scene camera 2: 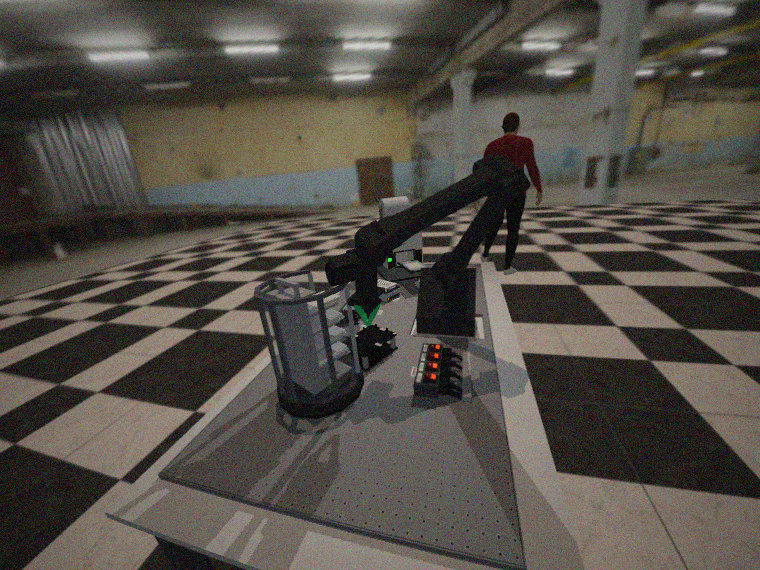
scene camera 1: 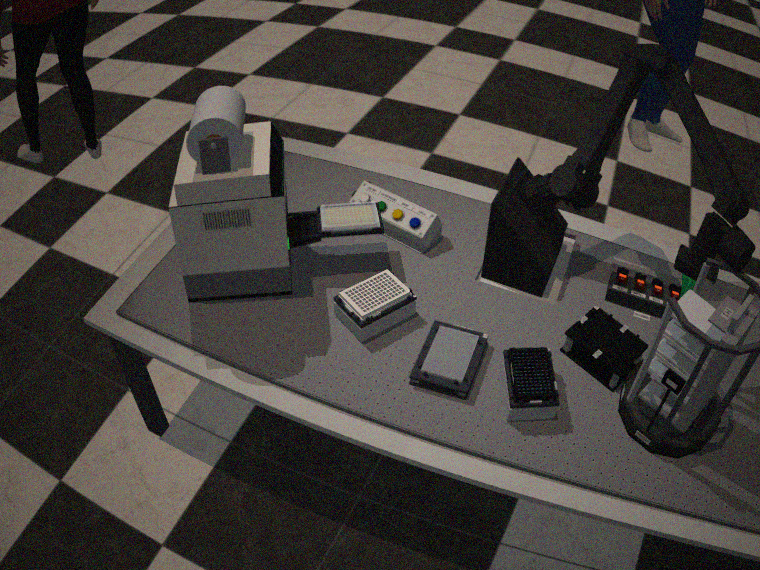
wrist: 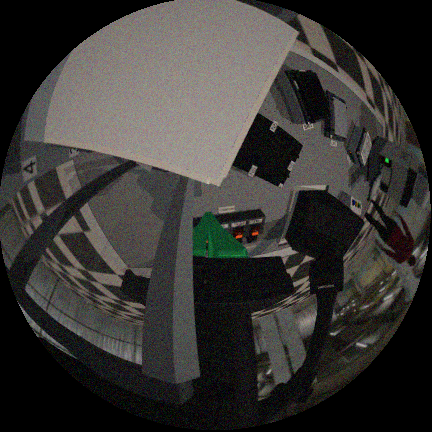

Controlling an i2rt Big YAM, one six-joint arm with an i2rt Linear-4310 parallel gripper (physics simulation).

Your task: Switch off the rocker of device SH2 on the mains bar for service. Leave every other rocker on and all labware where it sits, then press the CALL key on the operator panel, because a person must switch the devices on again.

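Note:
The mains bar lies at the table's right end, beside the arm's base block. In scene camera 2 three of its rockers glow orange and the nearest one looks dark. My gripper has green fingers, shut and empty. It hangs above the table between the bar and the plate hotel, and in the wrist view it hides the bar's left rockers, while two rockers to its right glow. The operator panel, with green, yellow and blue keys, sits far off at the table's back.
A black rack lies under the gripper. A white well plate, a lidded plate and a black tip box lie mid-table. A large grey device stands left. A person in red walks behind.

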